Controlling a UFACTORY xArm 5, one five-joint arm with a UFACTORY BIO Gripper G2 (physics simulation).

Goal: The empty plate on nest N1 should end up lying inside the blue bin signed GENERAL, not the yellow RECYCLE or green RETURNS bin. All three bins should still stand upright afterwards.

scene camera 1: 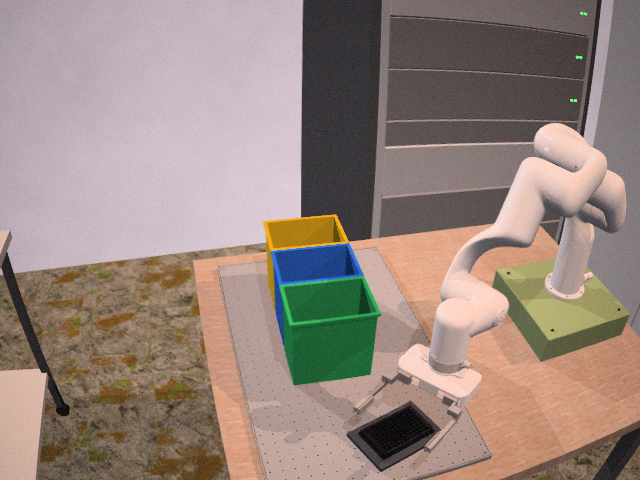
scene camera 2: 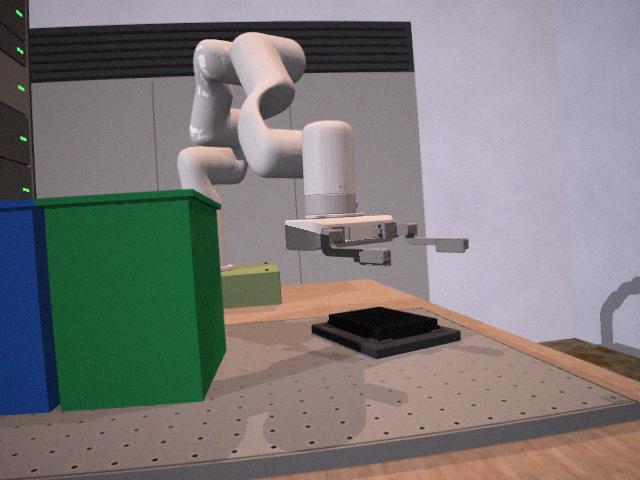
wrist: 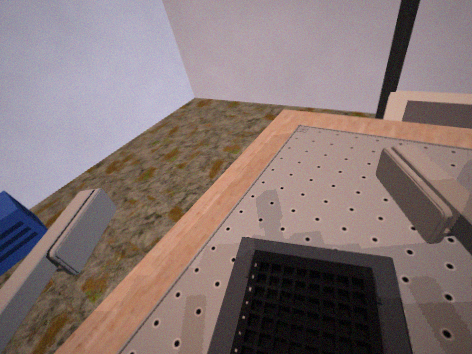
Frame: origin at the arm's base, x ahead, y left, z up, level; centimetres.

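Seen in the pictures: end effector, tool point: (scene camera 1: 398, 423) (scene camera 2: 415, 250) (wrist: 232, 210); arm's base, origin of the base link: (scene camera 1: 564, 287).
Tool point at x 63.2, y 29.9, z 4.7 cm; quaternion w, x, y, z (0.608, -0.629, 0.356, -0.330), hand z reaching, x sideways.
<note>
Offsets run from my tool point to a thing's top centre. Level surfaces: height alone.
The black plate @[dy -4.4, dx -2.7, dz -8.2 cm] (scene camera 1: 398, 427) (scene camera 2: 382, 321) (wrist: 315, 305) sits on the dark grey nest @[dy -4.4, dx -2.7, dz -9.3 cm] (scene camera 1: 366, 448) (scene camera 2: 378, 349) (wrist: 325, 249). No N1 label is readable. My gripper (scene camera 1: 392, 428) (scene camera 2: 421, 251) (wrist: 250, 212) is open and empty. It hangs well above the plate, its fingers spread wide. In the wrist view the plate lies low in the frame, between and below the fingers. The blue bin @[dy -43.4, dx +3.1, dz +7.2 cm] (scene camera 1: 318, 265) (scene camera 2: 19, 310) stands upright between the yellow bin @[dy -56.3, dx +2.0, dz +7.2 cm] (scene camera 1: 302, 234) and the green bin @[dy -30.4, dx +4.1, dz +7.2 cm] (scene camera 1: 333, 347) (scene camera 2: 124, 304), both upright. No bin signs show.
The bins stand close together in a row on the perforated board @[dz -10.8 cm] (scene camera 1: 268, 413) (scene camera 2: 310, 418) (wrist: 320, 190), with the green bin nearest the nest. The arm's green base block (scene camera 1: 568, 330) (scene camera 2: 253, 289) stands on the wooden table @[dz -12.1 cm] (scene camera 1: 542, 413). A tall rack (scene camera 1: 382, 129) stands behind.
</note>
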